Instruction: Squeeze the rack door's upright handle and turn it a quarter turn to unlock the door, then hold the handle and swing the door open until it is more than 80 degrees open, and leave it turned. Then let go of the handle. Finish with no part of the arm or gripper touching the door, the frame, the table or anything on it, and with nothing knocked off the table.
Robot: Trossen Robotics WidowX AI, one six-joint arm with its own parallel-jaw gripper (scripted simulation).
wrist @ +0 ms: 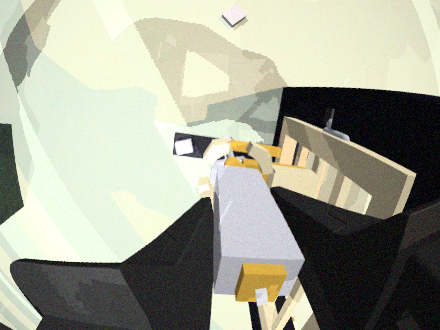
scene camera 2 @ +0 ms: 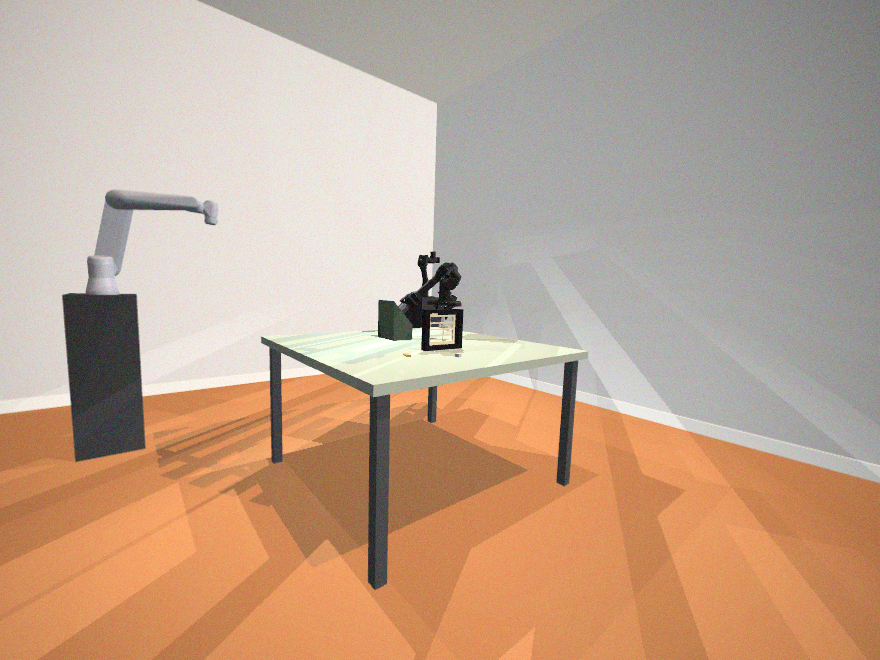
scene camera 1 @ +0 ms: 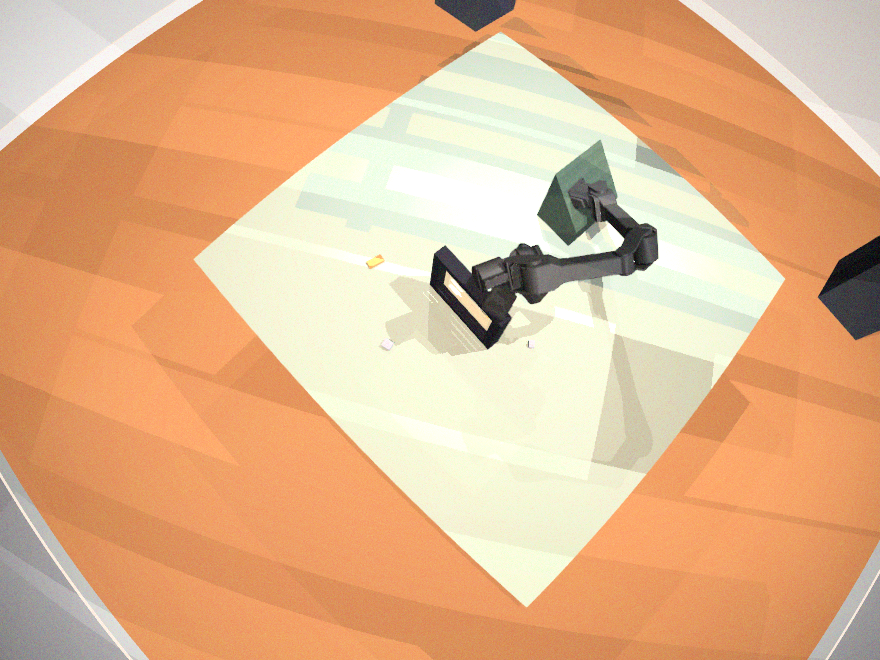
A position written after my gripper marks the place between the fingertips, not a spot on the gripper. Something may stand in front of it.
Note:
In view: my gripper (scene camera 1: pixel 505 293).
My gripper is seen too in the wrist view (wrist: pixel 241 201).

